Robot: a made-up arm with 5 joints.
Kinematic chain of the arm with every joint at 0, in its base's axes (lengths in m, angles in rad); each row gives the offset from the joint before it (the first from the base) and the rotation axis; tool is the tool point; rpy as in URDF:
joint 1: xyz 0.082 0 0.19 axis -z
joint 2: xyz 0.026 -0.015 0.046 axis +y
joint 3: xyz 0.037 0 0.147 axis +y
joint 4: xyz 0.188 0 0.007 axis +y
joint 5: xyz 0.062 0.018 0 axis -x
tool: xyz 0 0 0 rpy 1.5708 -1.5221 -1.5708
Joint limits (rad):
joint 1: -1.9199..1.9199
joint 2: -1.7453..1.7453
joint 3: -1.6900..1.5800
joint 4: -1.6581..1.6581
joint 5: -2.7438..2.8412
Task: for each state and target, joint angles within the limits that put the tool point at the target. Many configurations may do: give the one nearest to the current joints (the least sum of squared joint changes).
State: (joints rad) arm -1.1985 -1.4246 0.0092 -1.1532 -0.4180
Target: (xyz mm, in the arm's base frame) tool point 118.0 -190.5 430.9
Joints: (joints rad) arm -1.7730 -1.7453 0.1756 -1.6369 -0.4180
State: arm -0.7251 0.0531 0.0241 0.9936 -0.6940
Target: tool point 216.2 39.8 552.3
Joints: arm -0.2669 -0.5311 -0.4726 0.8666 -0.6940
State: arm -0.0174 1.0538 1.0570 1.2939 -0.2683
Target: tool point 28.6 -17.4 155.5
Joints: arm -0.3684 1.6529 1.1560 0.9612 -0.2683
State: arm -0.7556 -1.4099 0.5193 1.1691 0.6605
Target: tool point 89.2 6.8 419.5
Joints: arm -0.4491 -1.6870 0.5492 1.2965 0.6605
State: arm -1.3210 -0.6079 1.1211 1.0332 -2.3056
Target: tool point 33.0 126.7 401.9
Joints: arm -1.9177 -1.0547 0.5893 0.9606 -2.3056
